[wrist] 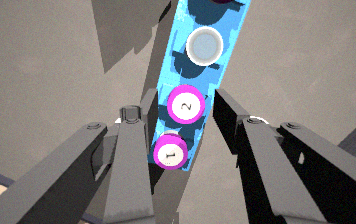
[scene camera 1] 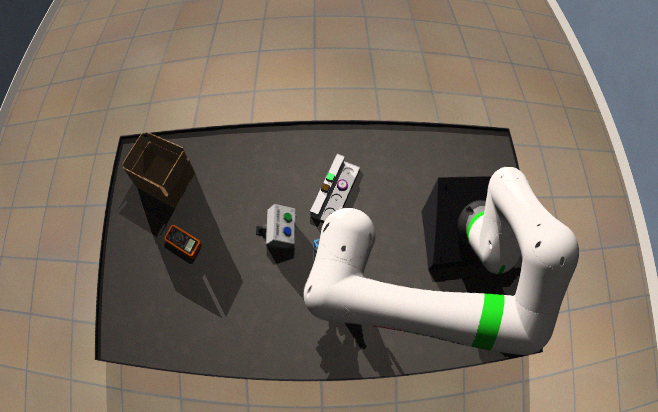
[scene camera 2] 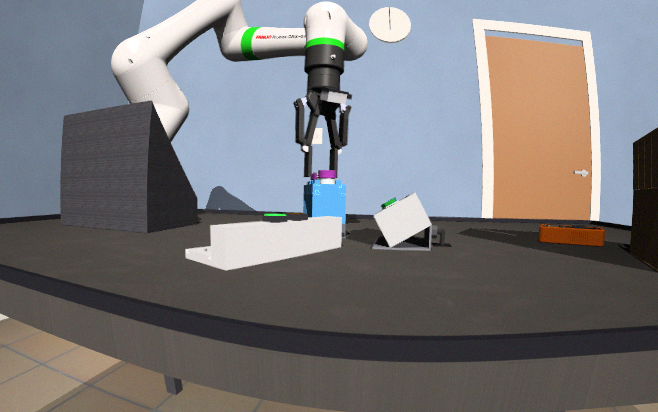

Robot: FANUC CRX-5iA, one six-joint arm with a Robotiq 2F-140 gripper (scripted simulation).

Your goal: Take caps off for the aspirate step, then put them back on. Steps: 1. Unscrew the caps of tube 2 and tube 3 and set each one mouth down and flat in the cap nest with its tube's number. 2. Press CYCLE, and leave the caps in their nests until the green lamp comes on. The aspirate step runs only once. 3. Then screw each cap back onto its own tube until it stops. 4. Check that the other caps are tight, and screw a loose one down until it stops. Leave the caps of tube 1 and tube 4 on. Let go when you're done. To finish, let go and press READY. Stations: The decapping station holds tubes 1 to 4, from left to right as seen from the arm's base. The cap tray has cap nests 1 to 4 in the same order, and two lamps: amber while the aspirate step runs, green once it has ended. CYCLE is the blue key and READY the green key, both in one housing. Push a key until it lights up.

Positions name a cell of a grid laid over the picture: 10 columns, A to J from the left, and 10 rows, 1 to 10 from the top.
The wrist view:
my gripper: F5
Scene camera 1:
cardboard box: C4
key housing: E6
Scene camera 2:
my gripper: E5
key housing: G6
